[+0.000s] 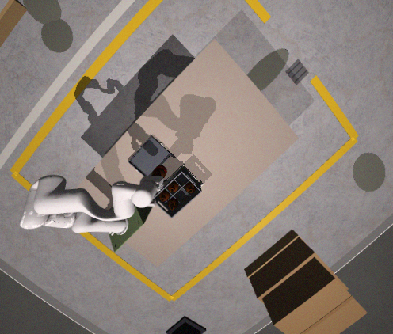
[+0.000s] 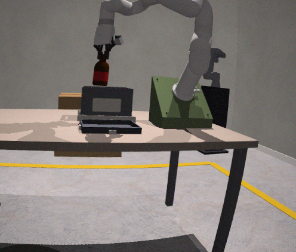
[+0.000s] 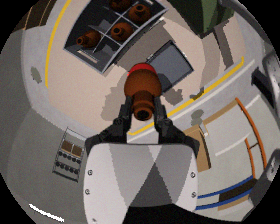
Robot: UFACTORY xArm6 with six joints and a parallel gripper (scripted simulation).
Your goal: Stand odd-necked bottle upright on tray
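Right now my hand is 3 cm past the flat dark tray, 12 cm to the right of it and 32 cm above it. From my hand the other things lie so: glass bottle (15 cm behind, 21 cm to the right, 25 cm below); then dark crate (6 cm behind, 17 cm to the right, 25 cm below).
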